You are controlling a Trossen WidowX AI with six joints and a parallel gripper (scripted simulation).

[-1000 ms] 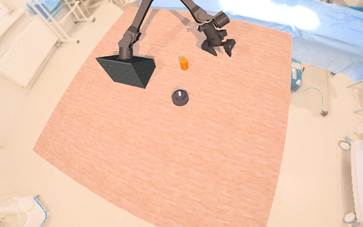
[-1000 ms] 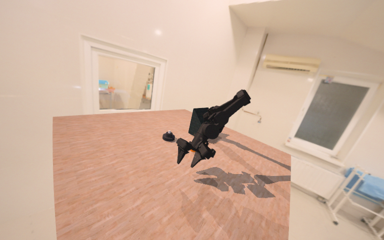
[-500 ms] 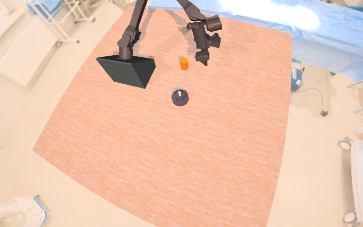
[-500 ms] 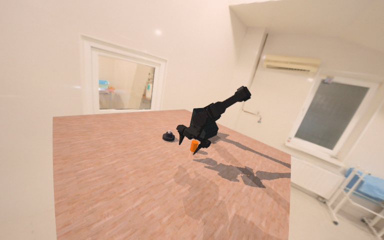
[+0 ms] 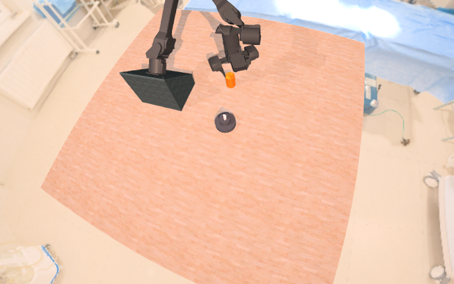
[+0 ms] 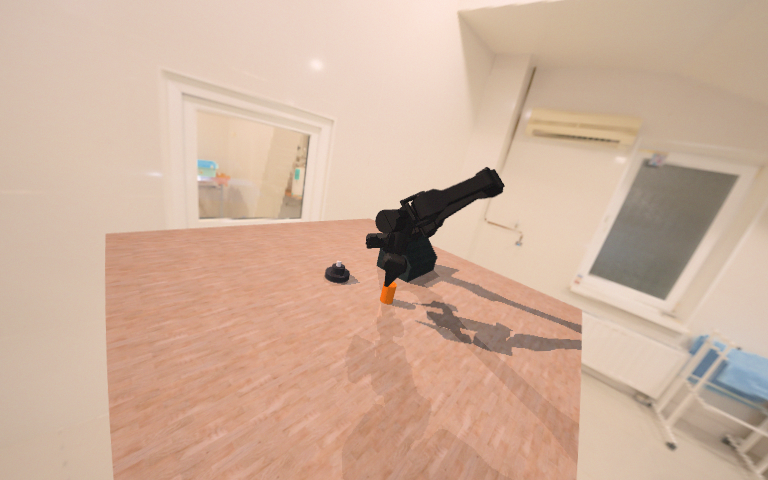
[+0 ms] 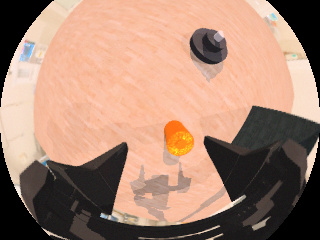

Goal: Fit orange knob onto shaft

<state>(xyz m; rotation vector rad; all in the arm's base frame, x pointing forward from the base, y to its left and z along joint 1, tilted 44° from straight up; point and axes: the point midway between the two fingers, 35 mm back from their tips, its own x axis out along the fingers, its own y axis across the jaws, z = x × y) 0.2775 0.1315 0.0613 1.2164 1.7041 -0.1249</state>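
The orange knob is 40 mm below my gripper tip and 30 mm behind it. Also, from my gripper tip: pedestal: 190 mm to the right, 50 mm below, 20 mm ahead.
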